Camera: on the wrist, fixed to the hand. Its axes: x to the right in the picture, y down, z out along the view.
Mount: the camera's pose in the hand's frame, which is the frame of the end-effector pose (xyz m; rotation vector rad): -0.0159 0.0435 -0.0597 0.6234 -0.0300 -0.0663
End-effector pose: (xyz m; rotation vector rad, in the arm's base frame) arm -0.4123 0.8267 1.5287 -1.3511 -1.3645 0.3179
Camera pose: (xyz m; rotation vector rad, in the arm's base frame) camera -0.3464 0.7978 1.5056 -0.7829 -1.1926 0.6581
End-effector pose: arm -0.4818 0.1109 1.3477 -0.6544 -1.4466 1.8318
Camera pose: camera -0.4364 0.1295 1.2902 -0.2602 -0.8197 2.0909
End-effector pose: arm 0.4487 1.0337 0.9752 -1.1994 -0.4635 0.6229
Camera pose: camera 0.4662 0.9908 0.9155 -0.5815 -0.2980 0.6644
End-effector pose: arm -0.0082 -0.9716 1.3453 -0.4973 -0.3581 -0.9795
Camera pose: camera 0.0248 -0.9734 1.2773 0.0673 -0.6800 -0.8681
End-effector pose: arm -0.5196 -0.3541 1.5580 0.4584 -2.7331 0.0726
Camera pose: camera -0.4990 -0.3016 1.6082 0.7133 -2.6762 0.9199
